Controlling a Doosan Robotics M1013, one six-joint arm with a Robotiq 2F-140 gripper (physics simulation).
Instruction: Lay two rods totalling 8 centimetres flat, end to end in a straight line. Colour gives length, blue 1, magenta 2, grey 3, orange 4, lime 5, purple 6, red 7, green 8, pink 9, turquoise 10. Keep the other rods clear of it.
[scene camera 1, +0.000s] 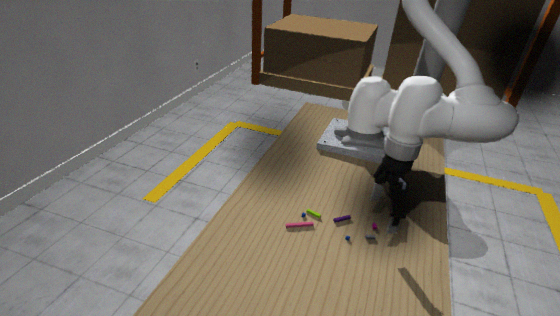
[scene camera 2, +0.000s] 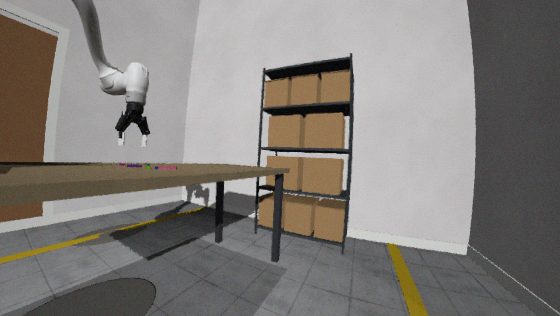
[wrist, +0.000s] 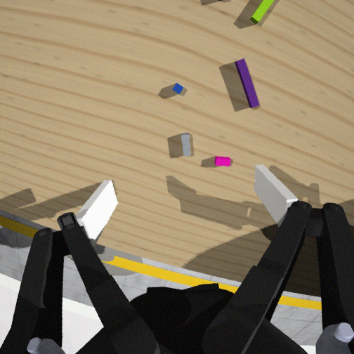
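Observation:
My gripper is open and empty, high above the table, beside the magenta and grey rods. A magenta rod lies near a grey rod, apart and at an angle to it. A purple rod and a small blue rod lie farther off, separate. A lime rod, a second blue rod and a pink rod lie grouped, not in line.
The rods lie on a wooden table. The arm's base plate sits at its far end. A rack with a large box stands behind. A shelf unit with boxes stands beyond the table.

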